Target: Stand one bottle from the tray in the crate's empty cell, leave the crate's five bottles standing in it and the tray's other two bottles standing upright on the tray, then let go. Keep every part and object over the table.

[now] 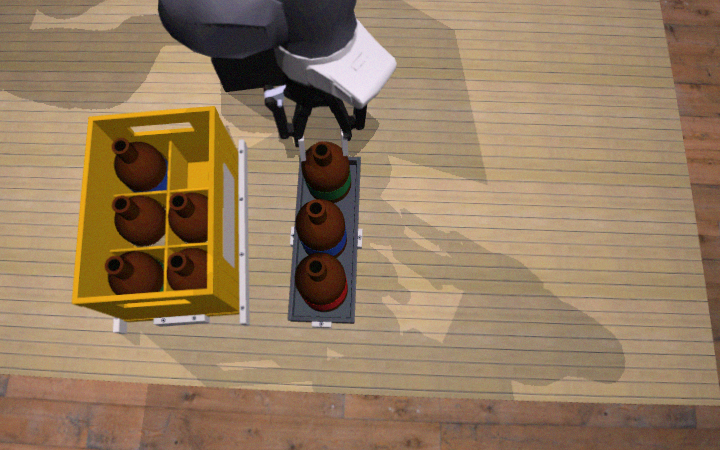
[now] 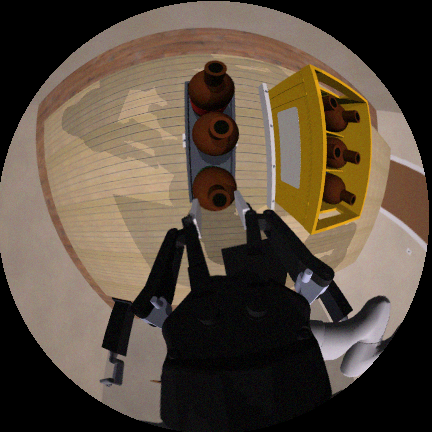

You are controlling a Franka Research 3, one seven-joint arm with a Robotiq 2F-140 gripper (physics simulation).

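Observation:
My gripper [image 1: 323, 150] [image 2: 216, 202] is shut on the green-banded brown bottle [image 1: 327, 170] [image 2: 212, 182], upright at the back end of the grey tray [image 1: 352, 212] [image 2: 220, 160]. Whether its base touches the tray is unclear. The blue-banded bottle [image 1: 319, 228] [image 2: 210, 136] and red-banded bottle [image 1: 318, 281] [image 2: 211, 92] stand upright on the tray. The yellow crate [image 1: 92, 222] [image 2: 311, 150] holds five upright bottles, including a back left bottle [image 1: 142, 167], a middle left bottle [image 1: 140, 221] and a front left bottle [image 1: 139, 274]. Its empty cell [image 1: 198, 175] is at the back right.
A white rail [image 1: 243, 228] [image 2: 270, 145] runs along the crate's side facing the tray. White blocks [image 1: 180, 319] lie at the crate's front, and small white stops [image 1: 321, 324] [image 2: 184, 140] sit against the tray. The table's front edge lies beyond both.

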